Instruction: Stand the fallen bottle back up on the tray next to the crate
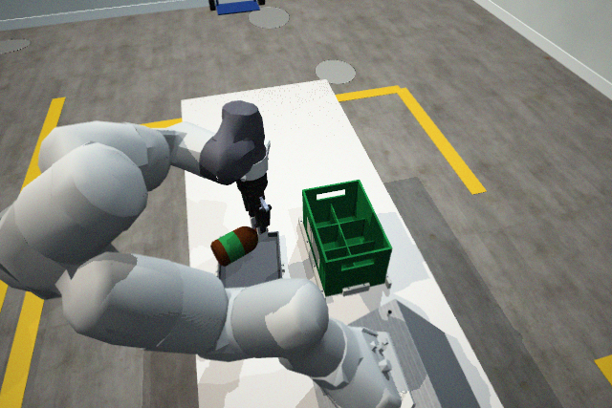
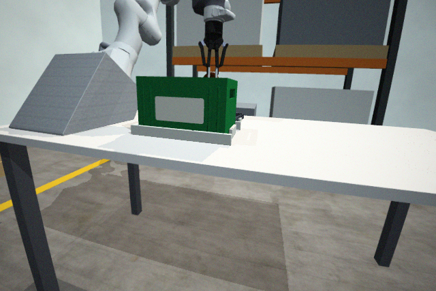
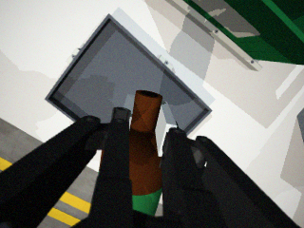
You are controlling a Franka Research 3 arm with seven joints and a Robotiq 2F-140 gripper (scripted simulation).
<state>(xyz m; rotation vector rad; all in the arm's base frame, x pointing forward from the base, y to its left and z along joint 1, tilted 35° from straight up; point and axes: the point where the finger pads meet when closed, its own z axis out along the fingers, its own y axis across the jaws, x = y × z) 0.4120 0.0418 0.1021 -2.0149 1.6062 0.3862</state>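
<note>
Right now my hand is 10 mm past the brown bottle, 50 mm to the right of it and 20 mm above it. Also, from my hand: grey tray (10 mm ahead, 40 mm to the left, 190 mm below); green crate (30 mm behind, 240 mm to the right, 120 mm below).
</note>
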